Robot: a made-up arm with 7 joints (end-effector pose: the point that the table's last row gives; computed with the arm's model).
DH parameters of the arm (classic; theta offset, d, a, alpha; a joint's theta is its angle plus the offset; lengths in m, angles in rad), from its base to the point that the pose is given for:
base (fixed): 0 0.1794 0 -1.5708
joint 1: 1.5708 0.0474 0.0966 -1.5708
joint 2: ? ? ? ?
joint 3: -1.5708 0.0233 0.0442 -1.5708
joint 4: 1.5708 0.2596 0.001 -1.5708
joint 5: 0 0.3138 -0.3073 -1.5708
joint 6: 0 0.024 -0.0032 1.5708
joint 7: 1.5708 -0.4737 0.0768 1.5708
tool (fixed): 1.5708 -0.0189 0 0
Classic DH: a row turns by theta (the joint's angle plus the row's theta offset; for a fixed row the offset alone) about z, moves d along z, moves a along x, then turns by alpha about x.
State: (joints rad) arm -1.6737 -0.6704 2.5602 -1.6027 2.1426 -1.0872 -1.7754
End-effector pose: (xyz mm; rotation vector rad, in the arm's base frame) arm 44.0 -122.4 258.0 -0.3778 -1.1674 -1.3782
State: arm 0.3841 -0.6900 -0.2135 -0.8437 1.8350 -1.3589 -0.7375
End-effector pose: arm 243.2 169.1 189.1 1.0706 -0.5888 1.4749
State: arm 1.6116 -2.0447 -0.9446 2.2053 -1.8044 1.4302 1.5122
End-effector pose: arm -208.9 547.9 -207.0 -2.4077 0.1282 -1.7025
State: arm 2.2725 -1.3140 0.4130 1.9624 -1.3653 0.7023 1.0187
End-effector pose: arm -115.9 -30.2 600.4 -2.1100 -1.3174 1.0270
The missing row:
joint 2: -1.5708 -0.0346 0.0489 -1.5708
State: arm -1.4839 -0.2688 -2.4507 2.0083 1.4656 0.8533 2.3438
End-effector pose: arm 290.4 -655.4 -355.1 1.1880 -0.1377 1.0585
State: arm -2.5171 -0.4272 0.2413 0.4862 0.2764 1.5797 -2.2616
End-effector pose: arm 362.0 888.3 651.3 0.8963 -1.2373 -2.1521
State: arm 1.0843 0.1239 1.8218 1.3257 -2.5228 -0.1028 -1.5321
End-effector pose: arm 160.5 -19.9 44.4 0.7064 -1.3971 -2.4676
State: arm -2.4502 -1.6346 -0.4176 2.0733 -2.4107 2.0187 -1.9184
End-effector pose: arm -199.5 749.5 502.9 -0.4602 1.1368 -0.7306
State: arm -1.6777 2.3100 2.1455 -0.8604 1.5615 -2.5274 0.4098
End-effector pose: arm 36.9 683.5 179.5 -0.1015 -1.4927 -1.3125
